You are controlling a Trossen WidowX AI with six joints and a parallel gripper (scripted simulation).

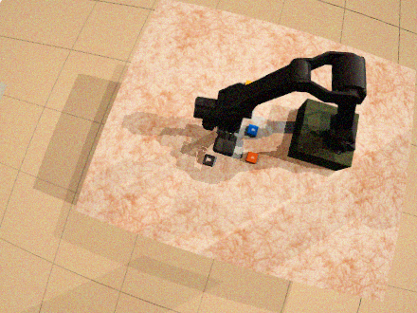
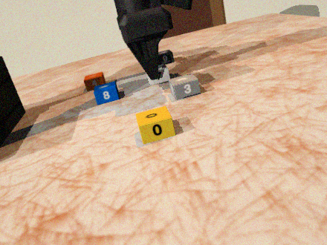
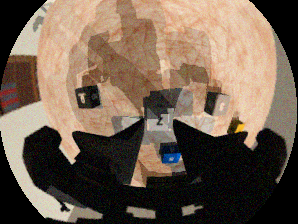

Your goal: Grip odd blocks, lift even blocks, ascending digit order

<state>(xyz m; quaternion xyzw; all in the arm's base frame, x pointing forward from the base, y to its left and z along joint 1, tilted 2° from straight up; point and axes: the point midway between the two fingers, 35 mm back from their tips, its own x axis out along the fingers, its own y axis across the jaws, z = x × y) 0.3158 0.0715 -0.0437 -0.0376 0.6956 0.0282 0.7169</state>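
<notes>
Right now the white block is 1 cm ahead of my gripper tip. Round my gripper tip: blue block 7 cm behind, 4 cm to the right; grey block 9 cm to the right, 4 cm ahead; orange block 10 cm behind, 5 cm to the left.
</notes>
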